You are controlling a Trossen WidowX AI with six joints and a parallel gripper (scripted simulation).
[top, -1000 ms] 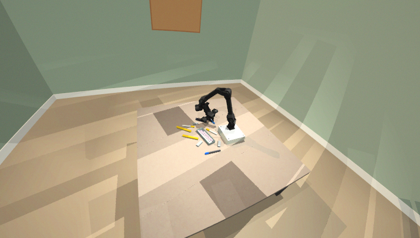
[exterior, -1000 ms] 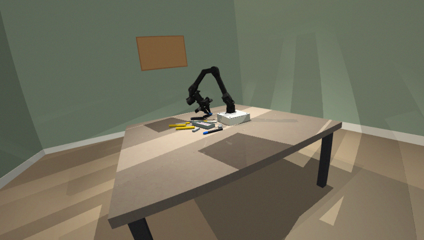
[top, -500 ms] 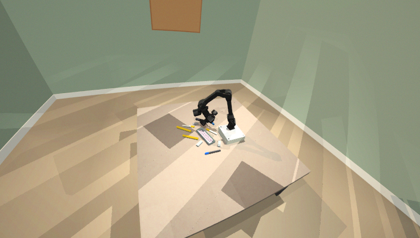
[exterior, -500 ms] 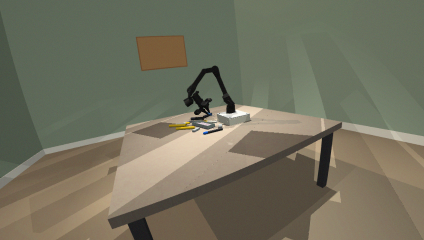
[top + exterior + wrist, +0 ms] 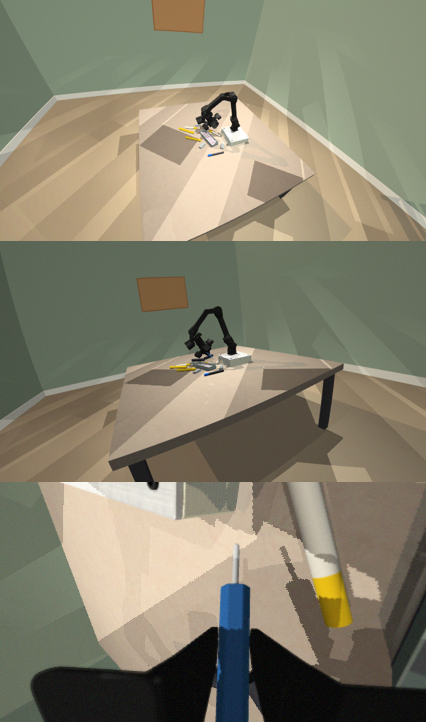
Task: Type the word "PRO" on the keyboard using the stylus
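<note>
The grey stylus tip lies 2 cm behind my gripper tip, 4 cm to the left of it and 2 cm below it. Also, from my gripper tip: grey block (19 cm ahead, 15 cm to the left, 6 cm below); blue stylus (1 cm behind, 1 cm to the left, 1 cm below); blue-capped dark pen (15 cm ahead, 27 cm to the left, 6 cm below).
</note>
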